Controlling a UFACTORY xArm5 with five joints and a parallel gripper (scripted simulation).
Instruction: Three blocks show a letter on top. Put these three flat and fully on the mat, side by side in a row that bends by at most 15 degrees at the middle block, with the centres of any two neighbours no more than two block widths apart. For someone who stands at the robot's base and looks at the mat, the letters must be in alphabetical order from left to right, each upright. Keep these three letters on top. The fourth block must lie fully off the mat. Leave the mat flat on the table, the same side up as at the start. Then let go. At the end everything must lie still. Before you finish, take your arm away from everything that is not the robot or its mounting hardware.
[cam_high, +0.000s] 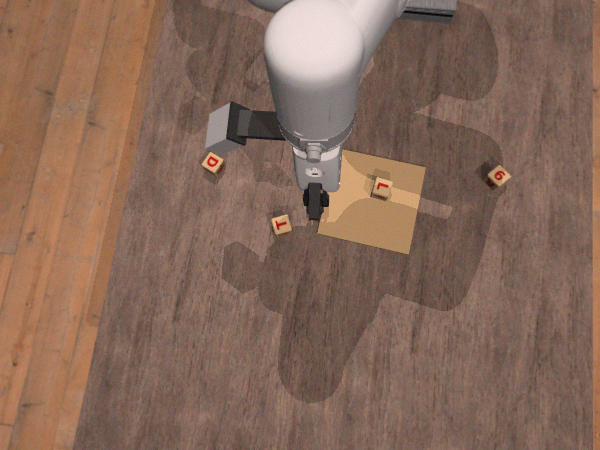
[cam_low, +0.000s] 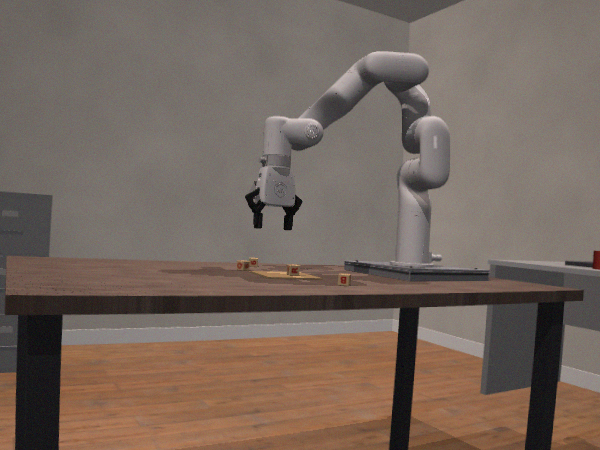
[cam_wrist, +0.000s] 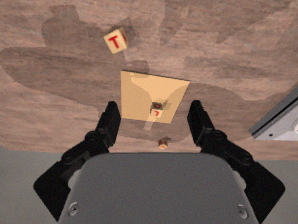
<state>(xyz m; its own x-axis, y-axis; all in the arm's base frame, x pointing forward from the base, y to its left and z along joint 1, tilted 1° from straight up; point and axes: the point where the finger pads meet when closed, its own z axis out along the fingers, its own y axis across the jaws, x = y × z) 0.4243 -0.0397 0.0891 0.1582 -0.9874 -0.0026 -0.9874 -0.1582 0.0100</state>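
The tan mat is 1 cm behind my hand, 8 cm to the left of it and 12 cm below it.
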